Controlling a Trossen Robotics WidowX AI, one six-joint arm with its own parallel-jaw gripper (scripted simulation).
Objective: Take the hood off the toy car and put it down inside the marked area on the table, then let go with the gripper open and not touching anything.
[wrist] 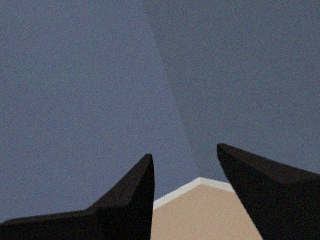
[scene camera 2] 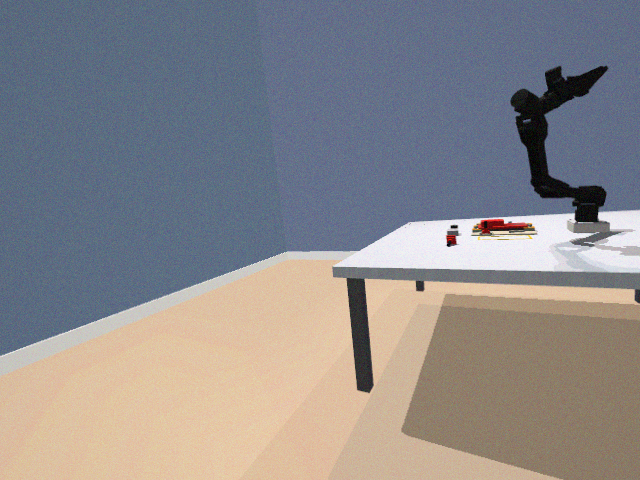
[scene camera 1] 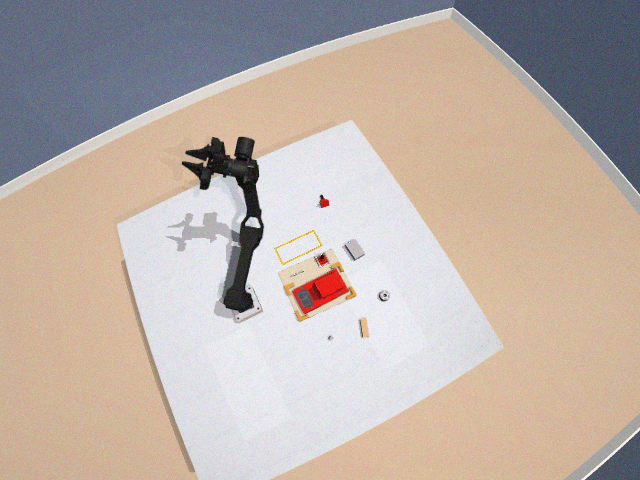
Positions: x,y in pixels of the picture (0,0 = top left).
Scene:
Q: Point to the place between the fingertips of my gripper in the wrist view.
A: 184,154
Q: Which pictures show my gripper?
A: The wrist view, scene camera 2 and scene camera 1: all of them.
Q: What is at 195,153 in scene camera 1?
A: My gripper.

